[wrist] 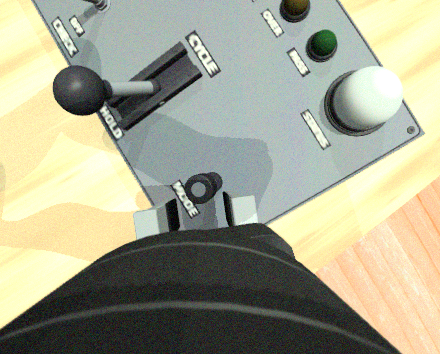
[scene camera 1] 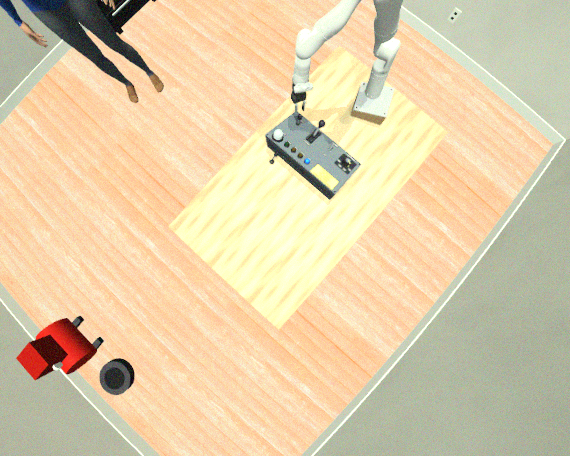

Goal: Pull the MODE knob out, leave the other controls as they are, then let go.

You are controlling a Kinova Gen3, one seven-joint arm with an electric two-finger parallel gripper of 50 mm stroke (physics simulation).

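Frame: origin at the arm's base, x ahead, y left, z up, level; centimetres.
Seen in the pictures: gripper, fingertip midpoint: (wrist: 201,209) (scene camera 1: 299,111); arm's base, origin of the base link: (scene camera 1: 372,92).
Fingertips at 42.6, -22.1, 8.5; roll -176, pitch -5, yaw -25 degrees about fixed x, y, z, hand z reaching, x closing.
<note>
Pixels of each thing's top centre, then the offset from my fingertips to it, as dx, dy, dz. "spot": a spot on its surface instead. Level surfaces: height alone.
- MODE knob, middle of its top: (wrist: 208,183) (scene camera 1: 299,116) +1.6, +1.4, -1.5
- grey control panel, its level: dz -5.3
- MODE label, middle of its top: (wrist: 185,199) -0.8, +1.4, -8.5
- lever with a black ball, middle of its top: (wrist: 68,79) (scene camera 1: 322,121) -3.1, +13.5, +0.5
- glowing white STATUS dome, surface spot: (wrist: 367,97) (scene camera 1: 280,130) spot: +15.6, +0.2, +1.8
- green PASS lamp, surface spot: (wrist: 322,44) spot: +17.2, +6.4, -0.7
- lit blue lamp, surface spot: (scene camera 1: 307,161) spot: +18.8, +21.5, -0.7
- small lever, surface spot: (scene camera 1: 272,161) spot: +27.1, +2.8, -15.1
The MODE knob (scene camera 1: 299,119) (wrist: 199,189) is a small black round knob with a pale centre. It stands up from the grey control panel (wrist: 240,100) near its edge, beside the MODE label (wrist: 185,199), with its dark base showing behind the cap. My gripper (scene camera 1: 300,108) (wrist: 201,209) is open and empty, above the panel at the knob. In the wrist view the fingertips stand apart just below the knob's cap, and the cap is not gripped. How far the fingertips are above the knob is hard to tell.
A lever with a black ball (scene camera 1: 321,123) (wrist: 80,90) rises from the CYCLE/HOLD slot near the knob. A glowing white STATUS dome (scene camera 1: 278,134) (wrist: 367,97), a green PASS lamp (wrist: 322,44) and a lit blue lamp (scene camera 1: 307,161) are on the panel. Another small lever (scene camera 1: 272,161) sticks out at its side.
</note>
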